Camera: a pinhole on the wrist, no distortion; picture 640 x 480 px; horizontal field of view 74.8 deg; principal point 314.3 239.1 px. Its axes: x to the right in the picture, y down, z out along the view. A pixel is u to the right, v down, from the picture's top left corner.
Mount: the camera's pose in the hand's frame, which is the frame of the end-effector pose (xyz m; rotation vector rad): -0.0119 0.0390 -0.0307 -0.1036 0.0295 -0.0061
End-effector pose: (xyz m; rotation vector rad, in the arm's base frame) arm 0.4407 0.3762 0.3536 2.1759 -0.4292 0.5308
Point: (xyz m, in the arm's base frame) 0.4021 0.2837 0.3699
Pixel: 293.8 403.3
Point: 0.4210 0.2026 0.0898
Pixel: 135.8 54.7
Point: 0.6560 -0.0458 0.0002
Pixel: 348.5 111.1
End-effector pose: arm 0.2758 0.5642 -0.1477 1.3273 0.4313 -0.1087
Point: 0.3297 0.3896 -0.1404
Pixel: 363.1 75.9
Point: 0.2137 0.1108 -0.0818
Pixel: 165.7 88.3
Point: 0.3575 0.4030 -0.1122
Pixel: 396.7 154.7
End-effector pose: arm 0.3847 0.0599 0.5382 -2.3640 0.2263 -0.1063
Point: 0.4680 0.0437 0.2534
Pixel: 455.3 461.0
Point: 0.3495 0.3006 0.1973
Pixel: 231.4 226.9
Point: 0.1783 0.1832 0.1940
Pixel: 31.5 368.2
